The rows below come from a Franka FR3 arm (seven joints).
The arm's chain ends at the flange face. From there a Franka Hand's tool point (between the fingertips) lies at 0.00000 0.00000 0.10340 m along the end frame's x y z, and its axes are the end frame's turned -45 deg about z.
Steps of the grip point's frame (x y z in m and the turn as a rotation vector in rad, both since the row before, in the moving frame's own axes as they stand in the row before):
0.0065 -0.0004 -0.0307 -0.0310 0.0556 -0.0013
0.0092 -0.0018 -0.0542 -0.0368 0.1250 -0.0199
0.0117 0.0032 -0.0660 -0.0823 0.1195 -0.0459
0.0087 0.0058 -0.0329 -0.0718 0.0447 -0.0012
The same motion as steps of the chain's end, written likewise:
-0.0020 -0.0031 -0.0305 0.0174 0.0612 -0.0013
-0.0065 -0.0012 -0.0533 0.0624 0.1144 -0.0199
-0.0041 -0.0030 -0.0649 0.0263 0.1427 -0.0459
0.0017 -0.0040 -0.0325 -0.0192 0.0824 -0.0012

